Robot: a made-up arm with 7 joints. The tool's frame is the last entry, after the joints.
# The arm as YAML. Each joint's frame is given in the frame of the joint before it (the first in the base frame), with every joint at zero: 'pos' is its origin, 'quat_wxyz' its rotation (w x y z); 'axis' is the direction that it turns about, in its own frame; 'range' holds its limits. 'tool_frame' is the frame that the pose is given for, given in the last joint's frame.
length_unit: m
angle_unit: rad
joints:
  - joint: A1
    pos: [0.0, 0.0, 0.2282]
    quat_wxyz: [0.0, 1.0, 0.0, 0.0]
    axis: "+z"
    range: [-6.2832, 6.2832]
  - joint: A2
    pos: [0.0, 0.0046, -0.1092]
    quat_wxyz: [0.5, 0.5, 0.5, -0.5]
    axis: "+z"
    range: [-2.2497, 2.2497]
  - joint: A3
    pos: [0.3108, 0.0, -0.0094]
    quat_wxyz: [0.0, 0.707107, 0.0, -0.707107]
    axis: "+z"
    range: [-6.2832, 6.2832]
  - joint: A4
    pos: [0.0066, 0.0, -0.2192]
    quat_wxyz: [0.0, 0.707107, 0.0, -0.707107]
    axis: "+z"
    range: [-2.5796, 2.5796]
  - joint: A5
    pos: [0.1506, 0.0, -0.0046]
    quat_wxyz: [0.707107, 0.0, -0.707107, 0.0]
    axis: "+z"
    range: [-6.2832, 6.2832]
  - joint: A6
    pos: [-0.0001, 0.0, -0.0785]
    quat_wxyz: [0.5, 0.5, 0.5, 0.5]
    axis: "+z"
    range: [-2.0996, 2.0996]
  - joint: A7
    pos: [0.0, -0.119, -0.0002]
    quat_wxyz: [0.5, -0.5, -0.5, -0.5]
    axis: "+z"
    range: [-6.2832, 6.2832]
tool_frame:
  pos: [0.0, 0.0, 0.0]
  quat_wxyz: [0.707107, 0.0, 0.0, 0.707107]
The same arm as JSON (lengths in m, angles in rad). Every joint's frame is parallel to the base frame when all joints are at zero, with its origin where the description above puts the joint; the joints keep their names.
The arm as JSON. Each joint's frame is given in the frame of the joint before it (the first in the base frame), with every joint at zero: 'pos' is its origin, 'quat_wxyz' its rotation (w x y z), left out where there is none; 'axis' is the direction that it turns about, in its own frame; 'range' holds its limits. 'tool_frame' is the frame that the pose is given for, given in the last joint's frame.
{
  "length_unit": "m",
  "angle_unit": "rad",
  "joints": [
    {
      "joint": "A1",
      "pos": [
        0.0,
        0.0,
        0.2282
      ],
      "axis": [
        0.0,
        0.0,
        -1.0
      ],
      "range": [
        -6.2832,
        6.2832
      ]
    },
    {
      "joint": "A2",
      "pos": [
        0.0,
        -0.0046,
        0.1092
      ],
      "axis": [
        0.0,
        1.0,
        0.0
      ],
      "range": [
        -2.2497,
        2.2497
      ]
    },
    {
      "joint": "A3",
      "pos": [
        0.0,
        -0.0094,
        0.3108
      ],
      "axis": [
        0.0,
        0.0,
        -1.0
      ],
      "range": [
        -6.2832,
        6.2832
      ]
    },
    {
      "joint": "A4",
      "pos": [
        0.0,
        -0.0066,
        0.2192
      ],
      "axis": [
        0.0,
        1.0,
        0.0
      ],
      "range": [
        -2.5796,
        2.5796
      ]
    },
    {
      "joint": "A5",
      "pos": [
        0.0,
        -0.0046,
        0.1506
      ],
      "axis": [
        0.0,
        0.0,
        -1.0
      ],
      "range": [
        -6.2832,
        6.2832
      ]
    },
    {
      "joint": "A6",
      "pos": [
        0.0,
        -0.0001,
        0.0785
      ],
      "axis": [
        0.0,
        1.0,
        0.0
      ],
      "range": [
        -2.0996,
        2.0996
      ]
    },
    {
      "joint": "A7",
      "pos": [
        0.0,
        -0.0002,
        0.119
      ],
      "axis": [
        0.0,
        0.0,
        -1.0
      ],
      "range": [
        -6.2832,
        6.2832
      ]
    }
  ],
  "tool_frame": {
    "pos": [
      0.0,
      0.0,
      0.0
    ],
    "quat_wxyz": [
      0.0,
      1.0,
      0.0,
      0.0
    ]
  }
}

